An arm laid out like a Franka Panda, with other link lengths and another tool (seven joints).
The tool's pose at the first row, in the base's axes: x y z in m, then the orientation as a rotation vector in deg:
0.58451 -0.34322 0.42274 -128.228 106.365 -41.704
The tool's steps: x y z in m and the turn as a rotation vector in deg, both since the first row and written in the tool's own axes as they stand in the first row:
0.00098 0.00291 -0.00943 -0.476 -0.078 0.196
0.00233 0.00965 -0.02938 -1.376 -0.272 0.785
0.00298 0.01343 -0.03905 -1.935 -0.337 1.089
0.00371 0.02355 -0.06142 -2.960 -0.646 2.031
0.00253 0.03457 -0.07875 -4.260 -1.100 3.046
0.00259 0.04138 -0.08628 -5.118 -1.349 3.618
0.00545 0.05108 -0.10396 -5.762 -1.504 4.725
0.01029 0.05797 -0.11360 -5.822 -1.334 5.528
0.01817 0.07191 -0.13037 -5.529 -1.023 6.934
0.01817 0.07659 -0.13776 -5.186 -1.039 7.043
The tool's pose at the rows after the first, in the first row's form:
0.57781 -0.34300 0.43005 -128.298 106.892 -41.209
0.56303 -0.34199 0.44508 -128.180 108.080 -40.173
0.55542 -0.34161 0.45215 -128.173 108.781 -39.605
0.53649 -0.34030 0.46775 -127.711 110.349 -38.256
0.51880 -0.33835 0.47807 -127.294 112.119 -36.482
0.50939 -0.33850 0.48189 -127.117 113.210 -35.381
0.49320 -0.34003 0.49414 -126.205 114.685 -34.477
0.48334 -0.34437 0.50107 -125.326 115.573 -34.505
0.46440 -0.35183 0.51217 -123.558 116.808 -34.891
0.45694 -0.35147 0.51672 -123.245 116.633 -35.131

